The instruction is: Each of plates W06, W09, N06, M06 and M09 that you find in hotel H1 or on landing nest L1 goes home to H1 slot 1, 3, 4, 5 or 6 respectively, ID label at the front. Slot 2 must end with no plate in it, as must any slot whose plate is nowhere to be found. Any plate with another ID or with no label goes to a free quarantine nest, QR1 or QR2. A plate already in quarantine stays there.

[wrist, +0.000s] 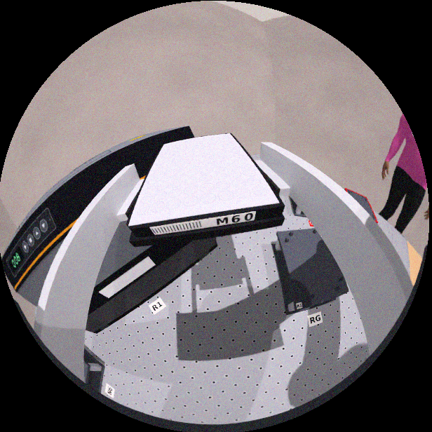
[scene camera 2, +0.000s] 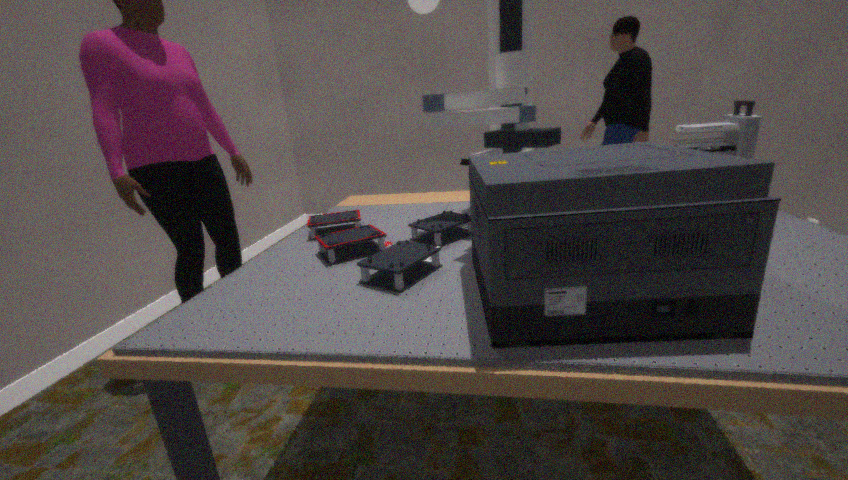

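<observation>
My gripper is shut on a plate with a white top and black sides, held level above the table. The plate's front label reads M60, beside a barcode. In scene camera 2 the arm's dark gripper body is behind the large grey instrument, which hides the fingertips. Two red-rimmed nests, one farther back and one nearer, stand at the left of the table; no plate shows on either. Part of a red-rimmed nest shows beyond the right finger. Hotel H1 and landing nest L1 do not show.
The grey instrument stands beside two dark nests. A dark nest is by label RG. A black tray is by label R1. Another nest is near label N6. Two people stand beyond the table.
</observation>
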